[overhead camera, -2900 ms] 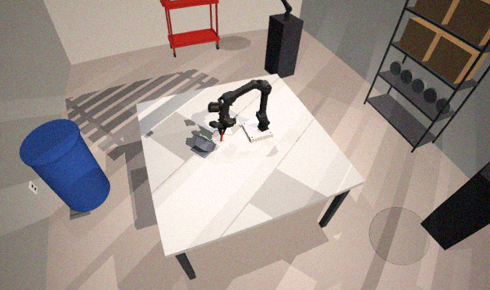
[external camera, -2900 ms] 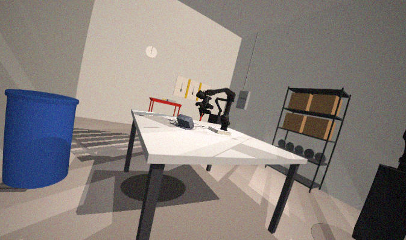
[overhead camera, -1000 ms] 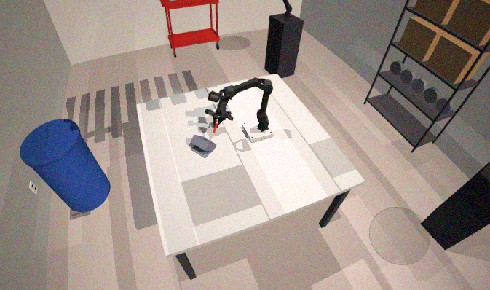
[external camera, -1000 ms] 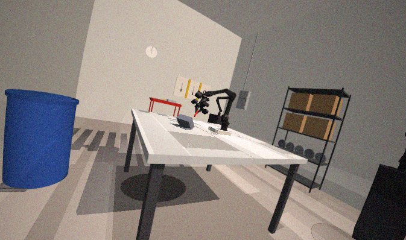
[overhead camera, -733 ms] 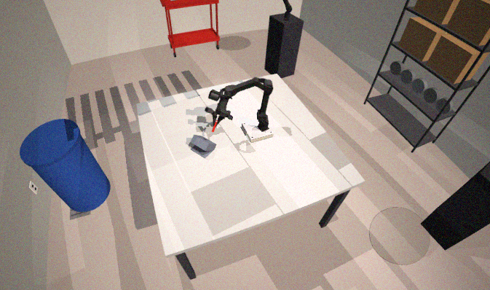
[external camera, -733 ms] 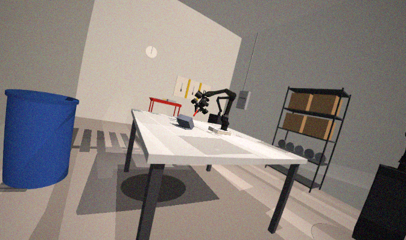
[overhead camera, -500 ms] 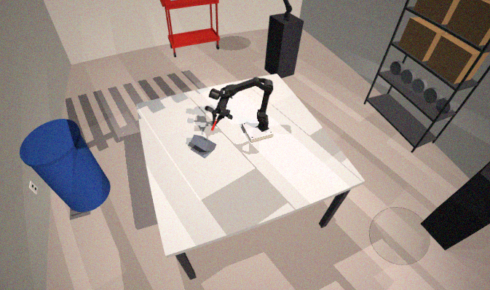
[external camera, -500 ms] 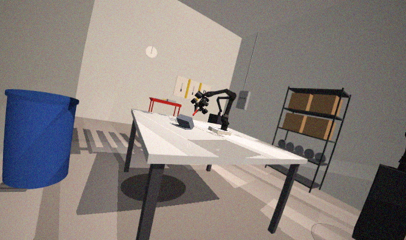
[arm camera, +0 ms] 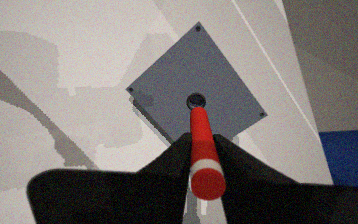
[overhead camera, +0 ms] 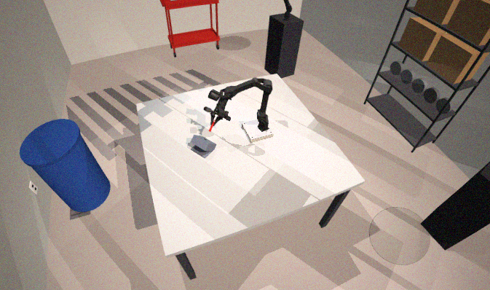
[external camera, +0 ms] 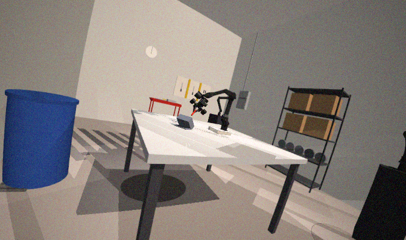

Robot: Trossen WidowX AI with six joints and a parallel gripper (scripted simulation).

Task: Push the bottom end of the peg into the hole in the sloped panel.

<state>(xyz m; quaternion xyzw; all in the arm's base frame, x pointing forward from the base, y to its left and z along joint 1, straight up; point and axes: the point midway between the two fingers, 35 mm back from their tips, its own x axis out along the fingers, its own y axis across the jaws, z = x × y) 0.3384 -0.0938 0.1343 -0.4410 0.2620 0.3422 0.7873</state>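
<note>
Right now the grey sloped panel is 80 mm ahead of my gripper tip, 30 mm to the left of it and 100 mm below it. Also, from my gripper tip: red round peg 10 mm behind, 10 mm above.
</note>
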